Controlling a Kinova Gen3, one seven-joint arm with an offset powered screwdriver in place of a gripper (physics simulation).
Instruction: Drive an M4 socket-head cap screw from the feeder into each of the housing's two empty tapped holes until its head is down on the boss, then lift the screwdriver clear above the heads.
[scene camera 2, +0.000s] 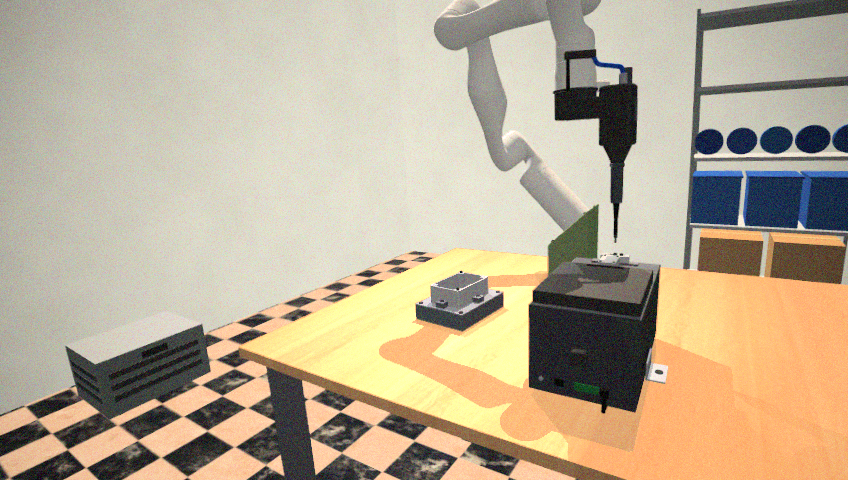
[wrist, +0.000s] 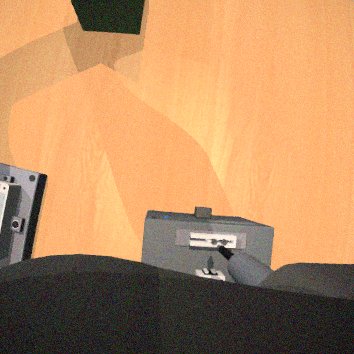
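The screwdriver (scene camera 2: 615, 240) (wrist: 219, 247) points straight down, its bit tip a short way above the white pick-up block (scene camera 2: 614, 257) (wrist: 197, 239) on the feeder. The tip is apart from the block. A tiny lighter piece shows at the bit's end in the scene view; it is too small to tell whether it is a screw. The black box-shaped feeder (scene camera 2: 583, 344) (wrist: 165, 250) stands on the table. The grey housing (scene camera 2: 447, 297) sits on a dark base plate to its left, with dark dots at some top corners. Its holes are too small to judge. Part of the housing shows in the wrist view (wrist: 12, 200).
A green upright panel (scene camera 2: 574, 240) stands behind the feeder. A white bracket (scene camera 2: 658, 372) lies at the feeder's right foot. A grey vented cabinet (scene camera 2: 142, 339) is left of the wooden table (scene camera 2: 333, 350). A shelf rack (scene camera 2: 693, 118) with blue bins stands at the back right.
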